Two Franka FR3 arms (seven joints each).
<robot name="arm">
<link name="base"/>
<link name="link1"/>
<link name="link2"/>
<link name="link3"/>
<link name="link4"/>
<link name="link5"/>
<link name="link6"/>
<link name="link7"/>
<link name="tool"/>
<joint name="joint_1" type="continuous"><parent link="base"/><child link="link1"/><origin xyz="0.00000 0.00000 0.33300" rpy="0.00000 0.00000 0.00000"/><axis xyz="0 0 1"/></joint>
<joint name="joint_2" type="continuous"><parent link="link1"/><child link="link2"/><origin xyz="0.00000 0.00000 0.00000" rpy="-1.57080 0.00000 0.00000"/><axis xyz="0 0 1"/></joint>
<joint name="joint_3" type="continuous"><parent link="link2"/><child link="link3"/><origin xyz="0.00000 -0.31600 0.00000" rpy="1.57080 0.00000 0.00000"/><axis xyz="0 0 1"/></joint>
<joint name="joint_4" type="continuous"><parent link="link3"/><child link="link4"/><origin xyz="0.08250 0.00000 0.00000" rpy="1.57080 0.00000 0.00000"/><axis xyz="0 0 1"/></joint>
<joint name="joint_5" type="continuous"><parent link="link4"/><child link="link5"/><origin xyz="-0.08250 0.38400 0.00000" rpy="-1.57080 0.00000 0.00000"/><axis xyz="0 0 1"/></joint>
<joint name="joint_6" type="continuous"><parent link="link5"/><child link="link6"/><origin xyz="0.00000 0.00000 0.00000" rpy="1.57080 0.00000 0.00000"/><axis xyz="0 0 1"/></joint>
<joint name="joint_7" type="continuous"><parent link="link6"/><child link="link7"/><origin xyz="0.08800 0.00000 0.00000" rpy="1.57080 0.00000 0.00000"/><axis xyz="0 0 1"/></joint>
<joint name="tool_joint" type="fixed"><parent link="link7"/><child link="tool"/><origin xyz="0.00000 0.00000 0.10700" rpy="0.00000 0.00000 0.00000"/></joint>
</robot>
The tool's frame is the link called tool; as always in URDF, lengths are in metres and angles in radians. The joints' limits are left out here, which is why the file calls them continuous.
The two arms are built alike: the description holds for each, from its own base.
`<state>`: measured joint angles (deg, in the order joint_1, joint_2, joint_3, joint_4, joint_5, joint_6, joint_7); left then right.
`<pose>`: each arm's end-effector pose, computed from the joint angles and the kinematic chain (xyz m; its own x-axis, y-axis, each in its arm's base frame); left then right.
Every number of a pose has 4 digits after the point.
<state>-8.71 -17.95 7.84 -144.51 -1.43 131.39 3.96 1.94 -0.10 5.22 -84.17 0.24 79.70 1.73</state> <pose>0.4355 -0.0074 0.3961 0.9939 -0.0707 0.0846 -0.0756 -0.9955 0.0563 0.5307 0.0672 0.6575 0.9925 0.0950 -0.0763 0.0951 -0.9955 -0.0017</pose>
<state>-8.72 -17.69 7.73 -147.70 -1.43 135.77 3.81 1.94 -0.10 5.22 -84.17 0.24 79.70 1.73</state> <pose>0.4281 -0.0086 0.3767 0.9926 -0.0679 0.1005 -0.0736 -0.9959 0.0533 0.5307 0.0672 0.6575 0.9925 0.0950 -0.0763 0.0951 -0.9955 -0.0017</pose>
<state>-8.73 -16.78 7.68 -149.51 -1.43 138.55 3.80 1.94 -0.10 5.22 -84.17 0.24 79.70 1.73</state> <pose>0.4242 -0.0092 0.3608 0.9925 -0.0675 0.1015 -0.0729 -0.9961 0.0502 0.5307 0.0672 0.6575 0.9925 0.0950 -0.0763 0.0951 -0.9955 -0.0017</pose>
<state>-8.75 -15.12 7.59 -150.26 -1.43 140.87 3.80 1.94 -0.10 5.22 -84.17 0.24 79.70 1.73</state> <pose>0.4247 -0.0100 0.3470 0.9927 -0.0681 0.1000 -0.0730 -0.9963 0.0455 0.5307 0.0672 0.6575 0.9925 0.0950 -0.0763 0.0951 -0.9955 -0.0017</pose>
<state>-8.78 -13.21 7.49 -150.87 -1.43 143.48 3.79 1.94 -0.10 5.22 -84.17 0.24 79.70 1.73</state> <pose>0.4260 -0.0109 0.3329 0.9924 -0.0688 0.1016 -0.0732 -0.9965 0.0399 0.5307 0.0672 0.6575 0.9925 0.0950 -0.0763 0.0951 -0.9955 -0.0017</pose>
